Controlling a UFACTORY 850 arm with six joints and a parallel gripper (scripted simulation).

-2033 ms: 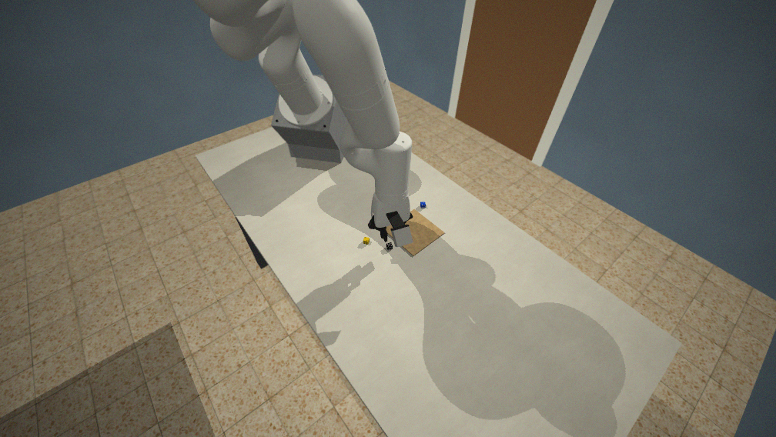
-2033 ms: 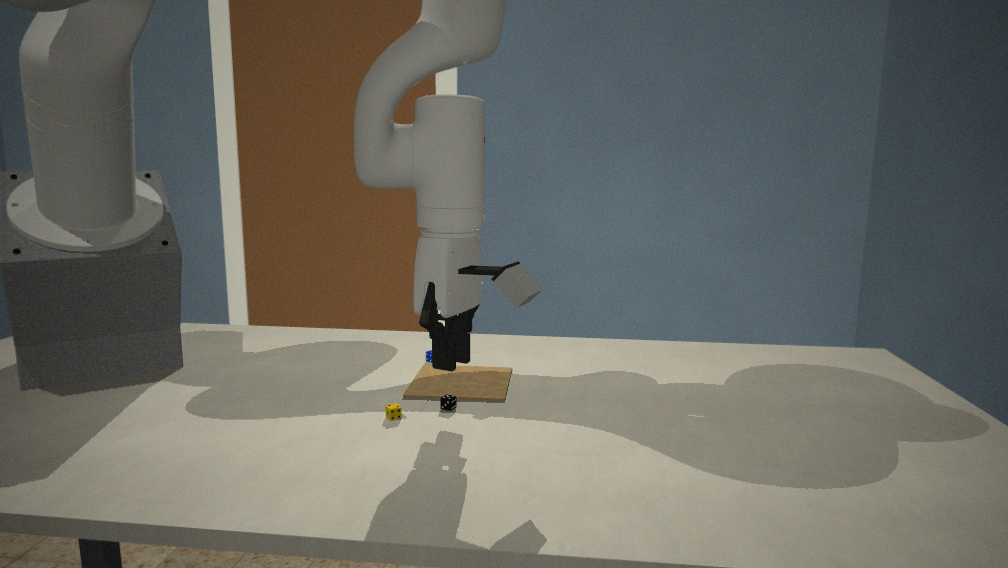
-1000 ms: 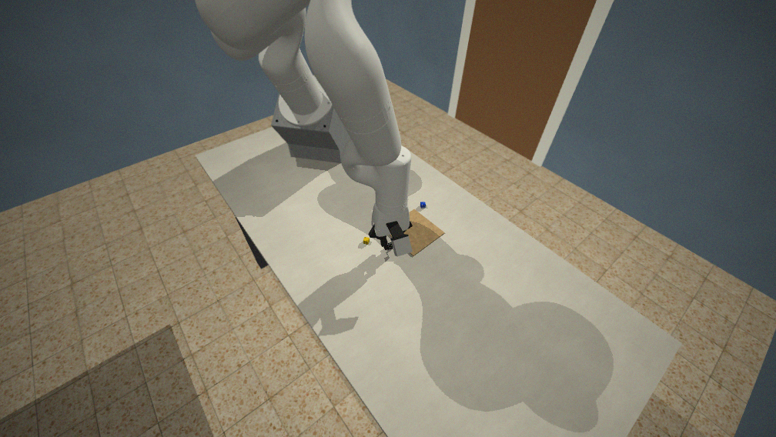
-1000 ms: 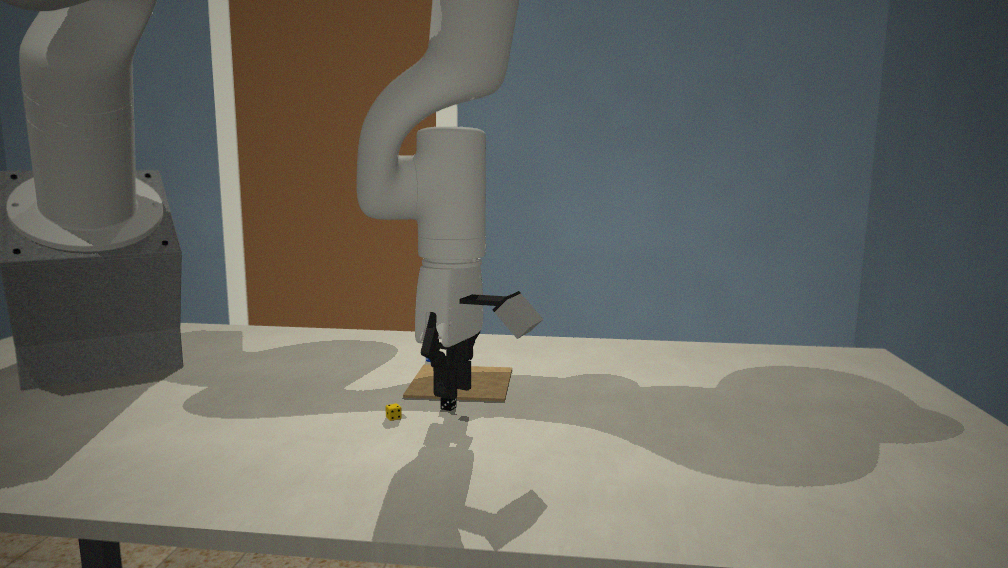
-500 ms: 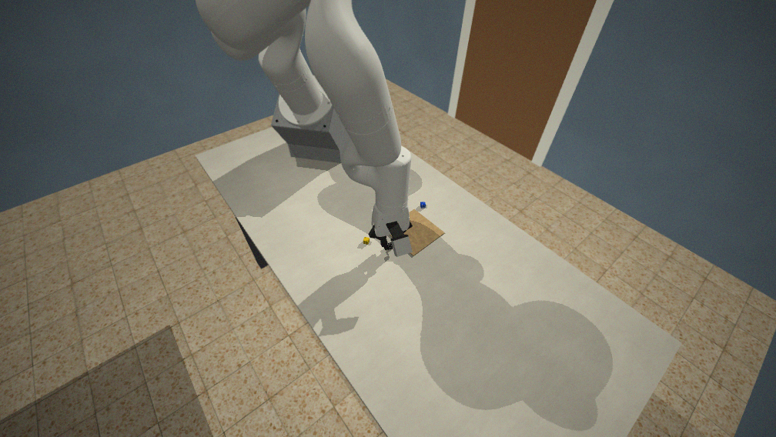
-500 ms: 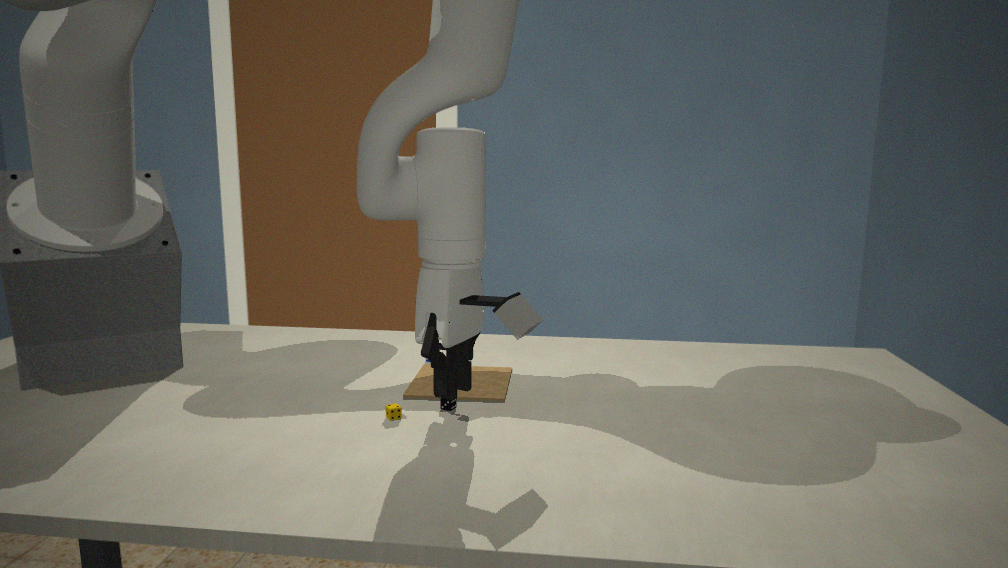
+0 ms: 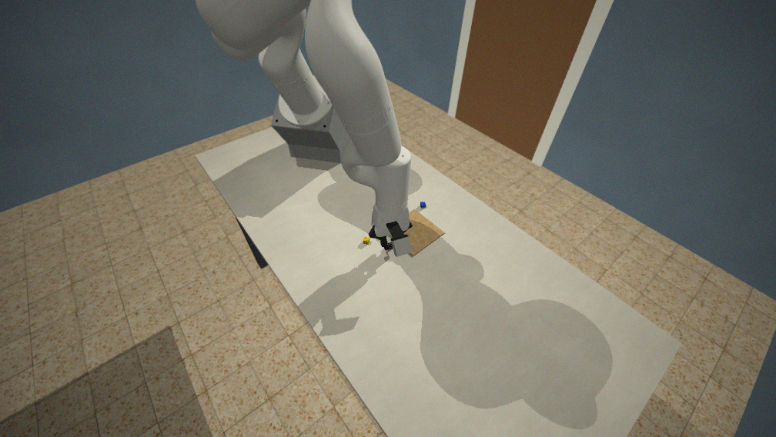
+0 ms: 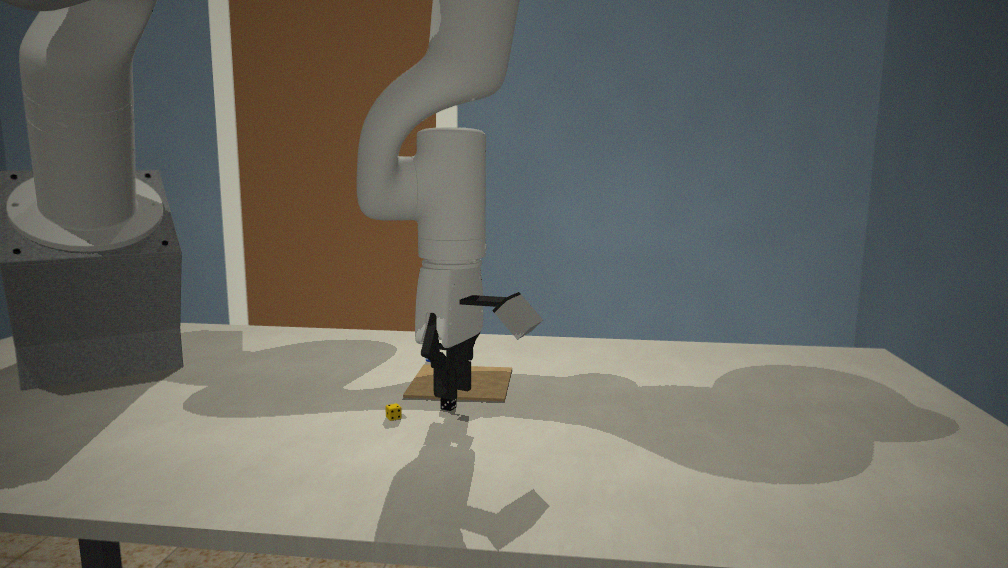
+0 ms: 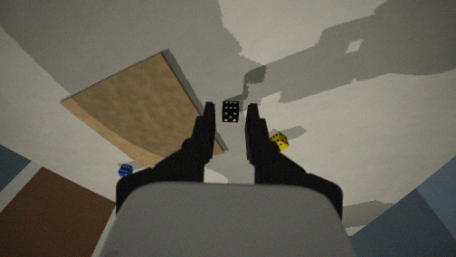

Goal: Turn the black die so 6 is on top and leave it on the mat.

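The black die is 10 mm behind my hand and 30 mm below it. The rest, counted from my hand: blue die: 80 mm behind, 200 mm to the left, 30 mm below; then tan square mat: 10 mm behind, 110 mm to the left, 40 mm below; then yellow die: 70 mm behind, 40 mm to the right, 30 mm below.
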